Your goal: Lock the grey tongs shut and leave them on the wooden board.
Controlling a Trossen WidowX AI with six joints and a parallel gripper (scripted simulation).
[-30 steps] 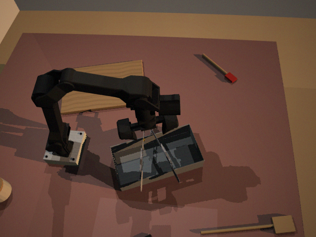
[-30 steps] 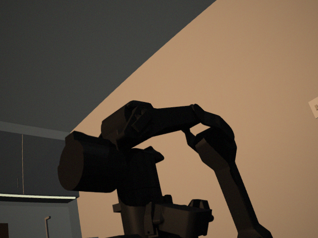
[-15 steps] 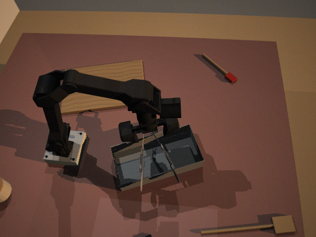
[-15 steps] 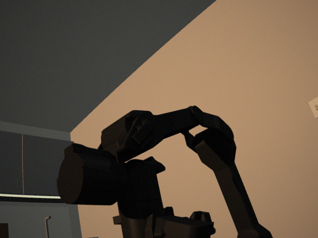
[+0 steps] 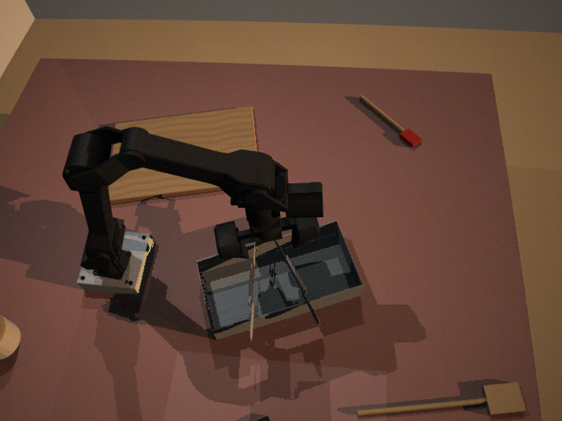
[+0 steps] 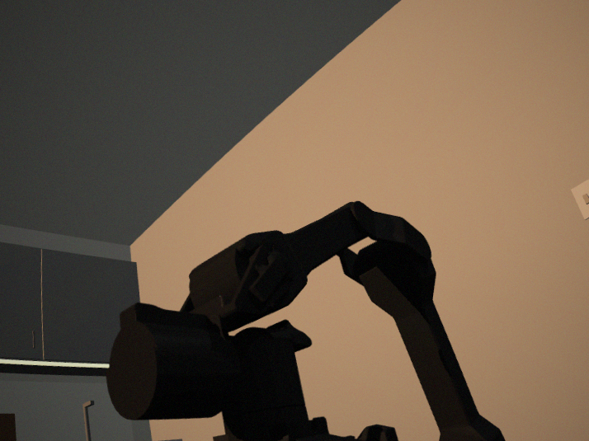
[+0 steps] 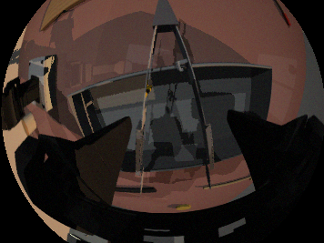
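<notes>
My gripper tip is 20 mm short of the roasting tin, 30 mm to the left of it and 60 mm above it. From my gripper tip the other things lie so: wooden board: 280 mm behind, 260 mm to the left, 80 mm below; then wooden cup: 520 mm behind, 260 mm to the right, 50 mm below; then red-headed spatula: 220 mm ahead, 430 mm to the left, 80 mm below.
</notes>
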